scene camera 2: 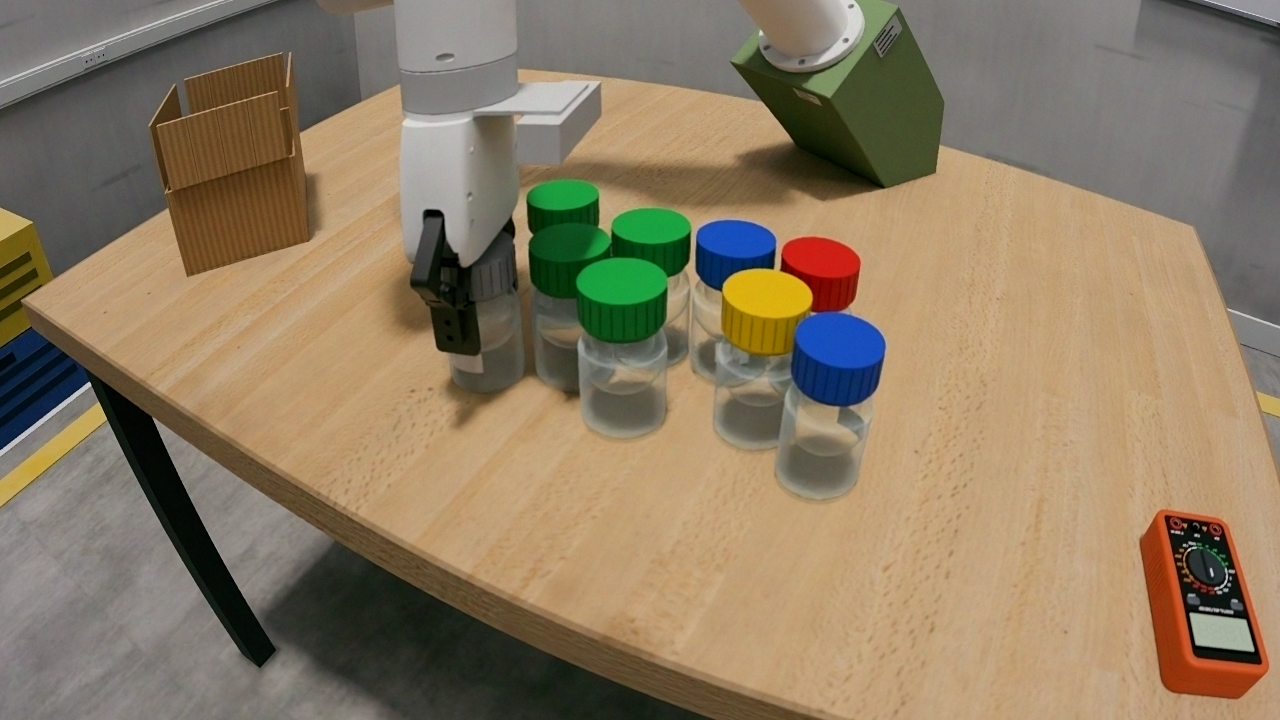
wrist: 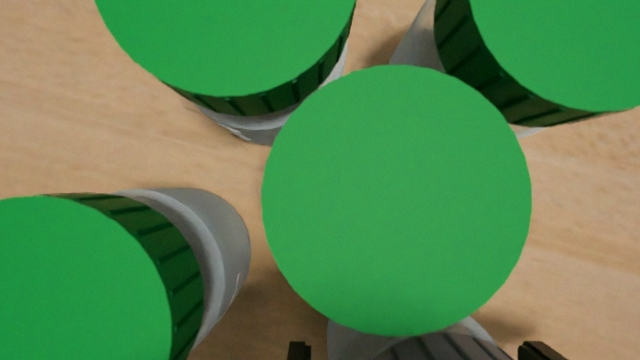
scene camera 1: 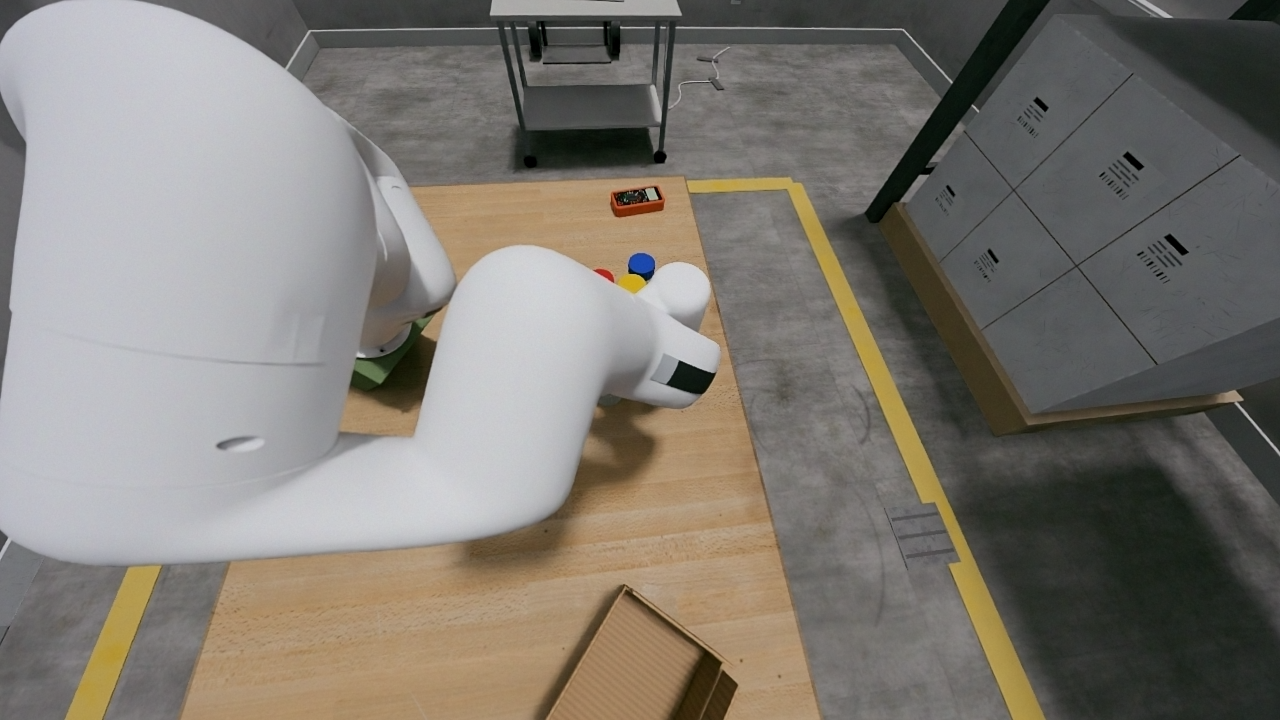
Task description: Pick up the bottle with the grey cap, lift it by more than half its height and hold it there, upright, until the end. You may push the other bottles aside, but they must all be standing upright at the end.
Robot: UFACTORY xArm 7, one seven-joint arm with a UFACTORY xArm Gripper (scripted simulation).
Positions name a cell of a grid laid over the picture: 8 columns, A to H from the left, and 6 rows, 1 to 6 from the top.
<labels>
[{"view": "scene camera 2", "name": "my gripper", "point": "C3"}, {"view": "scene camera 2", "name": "cardboard box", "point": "B2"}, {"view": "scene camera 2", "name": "grey-capped bottle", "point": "D4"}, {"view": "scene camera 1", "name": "orange multimeter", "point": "D2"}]
</labels>
